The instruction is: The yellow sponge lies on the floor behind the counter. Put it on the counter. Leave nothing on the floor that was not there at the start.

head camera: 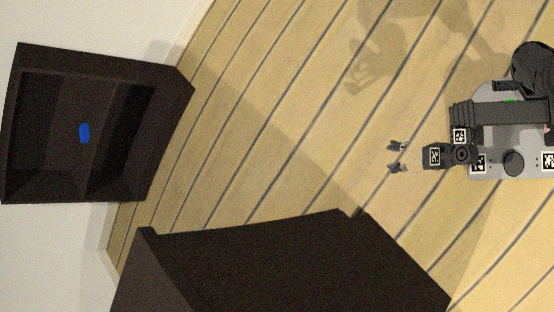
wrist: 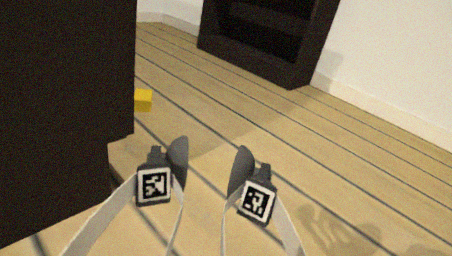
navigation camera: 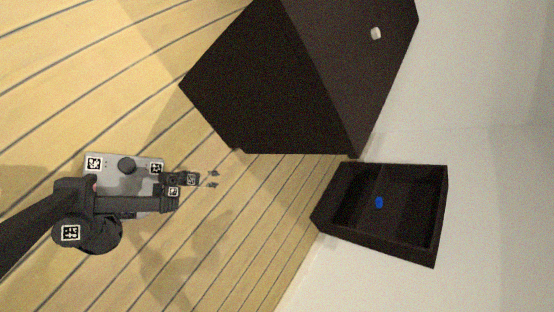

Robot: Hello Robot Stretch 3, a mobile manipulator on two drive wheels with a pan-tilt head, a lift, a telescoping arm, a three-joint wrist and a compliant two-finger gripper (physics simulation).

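Frame: origin at the robot's base, x ahead, y left, z up, level; centimetres.
Seen in the pictures: gripper, fingertip midpoint: (head camera: 388, 157) (navigation camera: 218, 179); robot's base, origin of the base link: (head camera: 512, 163) (navigation camera: 126, 164).
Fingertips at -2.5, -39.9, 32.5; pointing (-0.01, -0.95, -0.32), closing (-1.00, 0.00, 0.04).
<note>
Offsets run from my fingertips to a thing's top centre, as dx, dy, dz.
A yellow sponge (wrist: 143, 100) lies on the floor in the wrist view, partly hidden behind the edge of the dark counter. It does not show in the head or navigation view. The dark brown counter (head camera: 280, 265) (navigation camera: 270, 85) (wrist: 65, 100) stands at the bottom of the head view, at the top of the navigation view and at the left of the wrist view. My gripper (head camera: 397, 157) (navigation camera: 213, 179) (wrist: 211, 159) is open and empty, a little above the floor and beside the counter, with the sponge beyond it and to the left in the wrist view.
A small white object @[+71.5, -37.4, +61.0] (navigation camera: 375, 33) stands on the counter top. A dark open shelf unit (head camera: 170, 135) (navigation camera: 375, 241) (wrist: 245, 58) stands against the wall, with a blue object @[-16.4, -150.4, +23.7] (head camera: 84, 133) (navigation camera: 379, 202) in it. My base (head camera: 513, 163) (navigation camera: 127, 165) is on the wooden floor.
</note>
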